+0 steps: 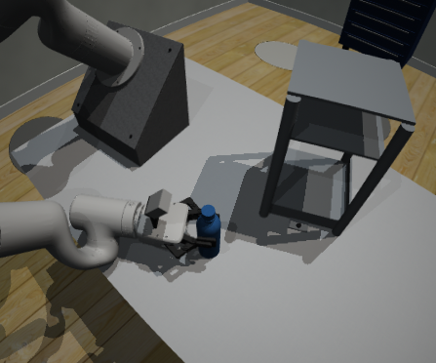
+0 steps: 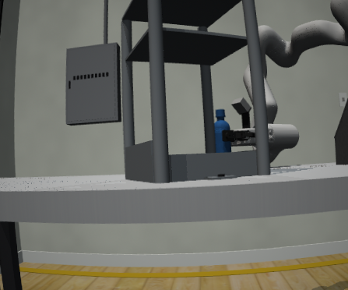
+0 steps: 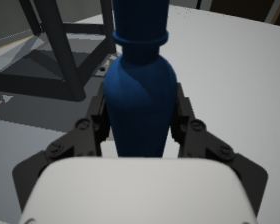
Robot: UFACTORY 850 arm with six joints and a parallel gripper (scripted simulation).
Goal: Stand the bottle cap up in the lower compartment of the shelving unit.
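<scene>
Now: the shelving unit 6 cm ahead of my hand, 32 cm to the left of it and 9 cm above it. The rest, counted from my hand: bottle: 2 cm above.
</scene>
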